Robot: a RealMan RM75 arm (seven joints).
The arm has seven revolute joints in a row. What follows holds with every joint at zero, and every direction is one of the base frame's. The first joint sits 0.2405 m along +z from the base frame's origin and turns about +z. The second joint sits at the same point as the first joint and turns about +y. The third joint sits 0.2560 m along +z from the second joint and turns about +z. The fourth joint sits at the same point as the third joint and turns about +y. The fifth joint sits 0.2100 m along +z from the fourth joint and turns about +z. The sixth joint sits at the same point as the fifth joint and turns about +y. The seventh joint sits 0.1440 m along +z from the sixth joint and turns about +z. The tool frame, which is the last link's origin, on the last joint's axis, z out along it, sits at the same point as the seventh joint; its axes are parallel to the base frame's.
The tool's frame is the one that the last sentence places.
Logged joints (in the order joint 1, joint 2, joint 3, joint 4, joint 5, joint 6, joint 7), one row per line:
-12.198 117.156 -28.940 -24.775 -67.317 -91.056 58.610
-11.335 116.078 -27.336 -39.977 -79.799 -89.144 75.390
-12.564 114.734 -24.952 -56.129 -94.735 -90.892 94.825
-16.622 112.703 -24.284 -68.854 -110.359 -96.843 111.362
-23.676 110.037 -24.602 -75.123 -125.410 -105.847 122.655
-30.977 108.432 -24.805 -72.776 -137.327 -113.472 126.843
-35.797 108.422 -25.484 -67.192 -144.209 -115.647 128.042
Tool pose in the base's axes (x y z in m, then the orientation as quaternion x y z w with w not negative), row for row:
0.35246 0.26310 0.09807 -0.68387 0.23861 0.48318 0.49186
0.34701 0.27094 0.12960 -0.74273 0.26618 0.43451 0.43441
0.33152 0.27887 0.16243 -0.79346 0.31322 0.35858 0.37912
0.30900 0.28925 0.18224 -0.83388 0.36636 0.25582 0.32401
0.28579 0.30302 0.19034 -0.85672 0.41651 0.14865 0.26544
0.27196 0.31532 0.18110 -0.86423 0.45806 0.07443 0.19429
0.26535 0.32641 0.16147 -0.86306 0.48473 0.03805 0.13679
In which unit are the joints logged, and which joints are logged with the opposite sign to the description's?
The joints are logged in degrees. Opposite sign: joint 1.
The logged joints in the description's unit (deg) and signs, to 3 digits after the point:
12.198 117.156 -28.940 -24.775 -67.317 -91.056 58.610
11.335 116.078 -27.336 -39.977 -79.799 -89.144 75.390
12.564 114.734 -24.952 -56.129 -94.735 -90.892 94.825
16.622 112.703 -24.284 -68.854 -110.359 -96.843 111.362
23.676 110.037 -24.602 -75.123 -125.410 -105.847 122.655
30.977 108.432 -24.805 -72.776 -137.327 -113.472 126.843
35.797 108.422 -25.484 -67.192 -144.209 -115.647 128.042

